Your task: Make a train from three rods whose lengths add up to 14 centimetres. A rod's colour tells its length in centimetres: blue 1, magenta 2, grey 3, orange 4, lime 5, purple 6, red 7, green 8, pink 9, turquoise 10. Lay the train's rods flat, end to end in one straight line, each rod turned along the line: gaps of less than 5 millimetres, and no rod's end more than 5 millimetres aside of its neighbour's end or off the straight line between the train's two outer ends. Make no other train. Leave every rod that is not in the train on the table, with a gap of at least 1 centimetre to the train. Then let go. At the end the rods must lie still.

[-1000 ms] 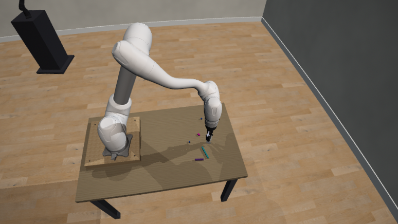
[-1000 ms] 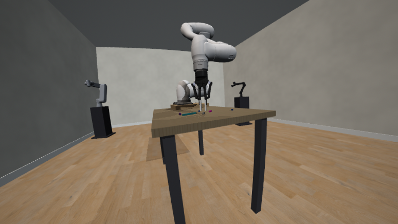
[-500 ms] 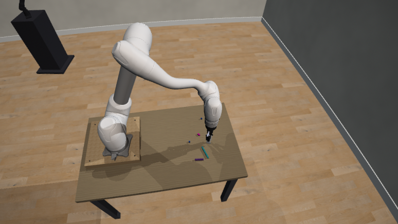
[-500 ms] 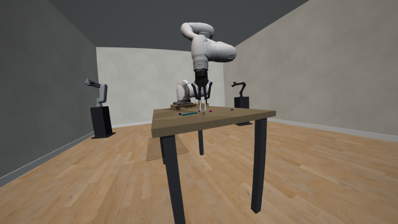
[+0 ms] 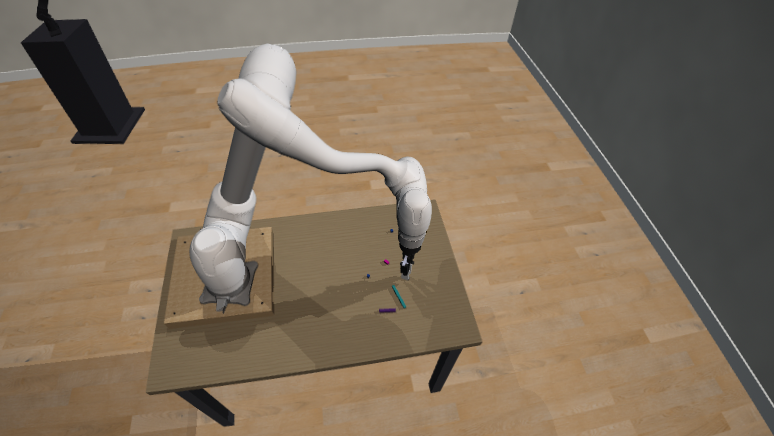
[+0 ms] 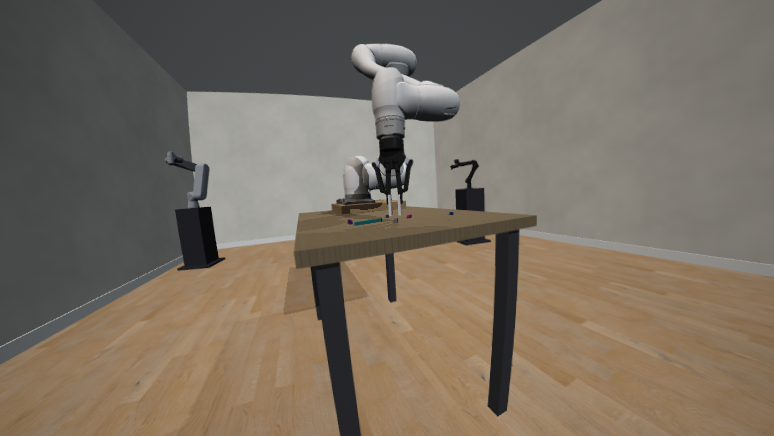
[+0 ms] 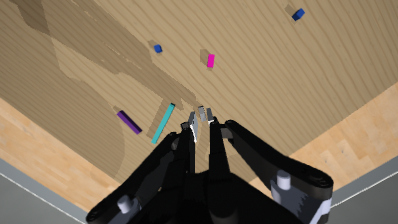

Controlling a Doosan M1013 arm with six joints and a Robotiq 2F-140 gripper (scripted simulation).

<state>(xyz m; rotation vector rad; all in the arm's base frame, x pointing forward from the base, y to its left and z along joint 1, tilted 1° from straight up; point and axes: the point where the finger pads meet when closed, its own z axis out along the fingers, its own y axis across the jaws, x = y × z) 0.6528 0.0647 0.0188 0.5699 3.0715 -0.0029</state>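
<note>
Right now my hand is 50 mm above the grey rod. From my hand the other things lie so: purple rod (70 mm behind, 140 mm to the right, 50 mm below); turquoise rod (30 mm behind, 80 mm to the right, 50 mm below); magenta rod (70 mm behind, 70 mm to the left, 50 mm below).
</note>
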